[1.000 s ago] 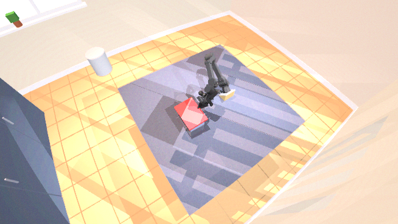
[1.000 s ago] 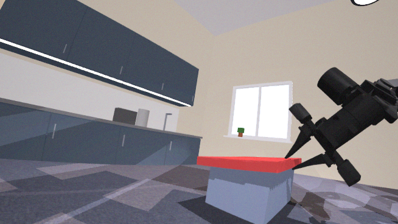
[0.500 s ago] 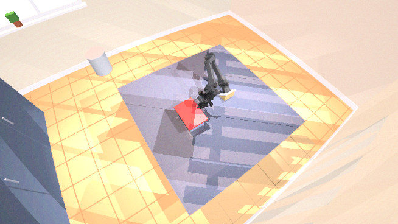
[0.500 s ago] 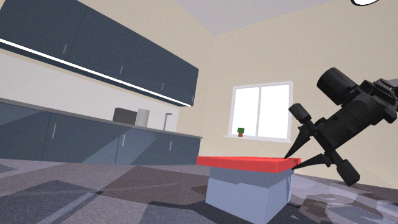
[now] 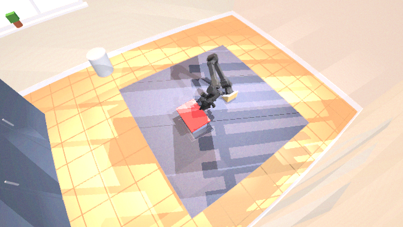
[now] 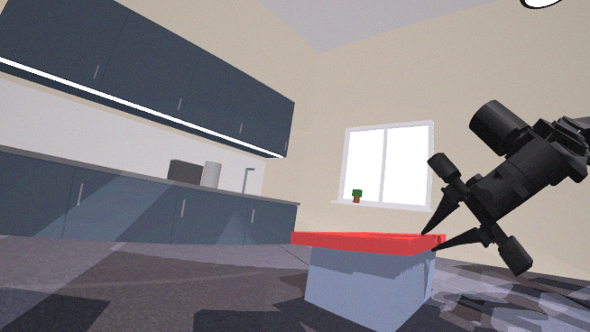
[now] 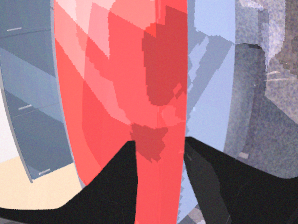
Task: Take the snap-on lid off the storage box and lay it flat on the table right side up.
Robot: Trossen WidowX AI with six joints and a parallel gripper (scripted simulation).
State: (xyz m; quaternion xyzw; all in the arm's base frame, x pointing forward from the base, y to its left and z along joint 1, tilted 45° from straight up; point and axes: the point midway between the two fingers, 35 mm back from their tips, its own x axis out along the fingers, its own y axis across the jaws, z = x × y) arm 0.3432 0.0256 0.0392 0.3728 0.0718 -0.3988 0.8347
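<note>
My gripper tip is now 8 cm short of the lid and 1 cm to the left of it. From my gripper tip the other things lie so: storage box (7 cm ahead, 6 cm below, 1 cm to the right).
</note>
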